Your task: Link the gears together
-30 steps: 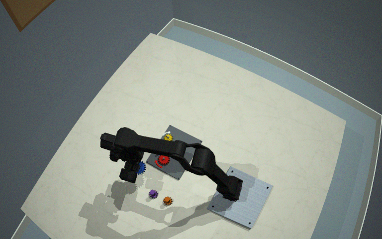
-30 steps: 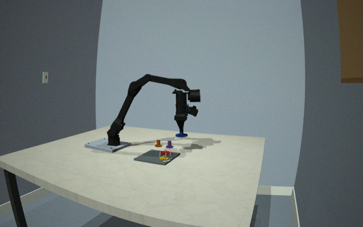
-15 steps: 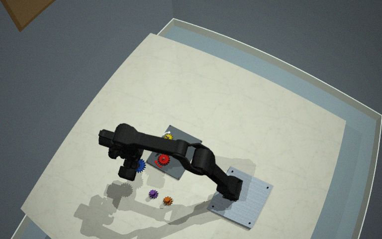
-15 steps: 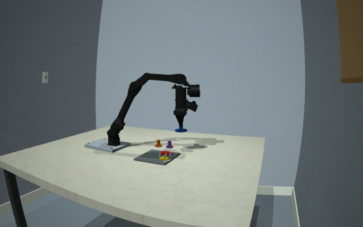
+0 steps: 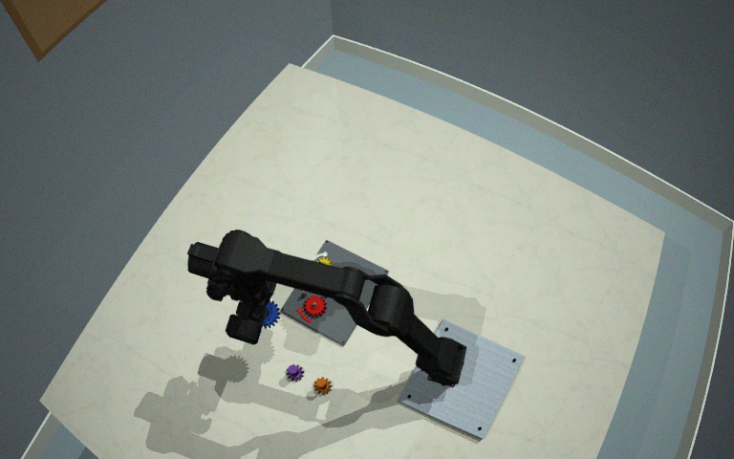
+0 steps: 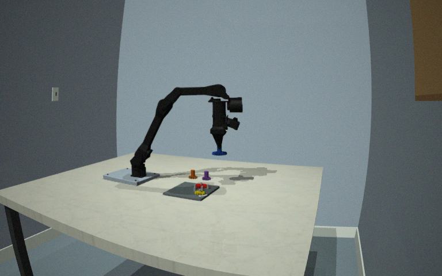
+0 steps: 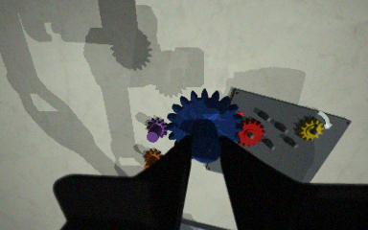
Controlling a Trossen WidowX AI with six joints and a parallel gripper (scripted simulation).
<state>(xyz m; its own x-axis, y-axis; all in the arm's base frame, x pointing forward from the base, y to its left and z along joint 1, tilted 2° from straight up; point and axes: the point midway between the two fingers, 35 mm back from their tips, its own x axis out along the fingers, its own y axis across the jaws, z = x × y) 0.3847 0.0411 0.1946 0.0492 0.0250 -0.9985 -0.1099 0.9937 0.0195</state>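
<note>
My gripper tip is 40 mm past the yellow gear, 200 mm to the left of it and 150 mm above it. From my gripper tip the other things lie so: purple gear: 80 mm behind, 70 mm to the left, 150 mm below; blue gear: 10 mm below; red gear: 60 mm behind, 90 mm to the right, 150 mm below.
</note>
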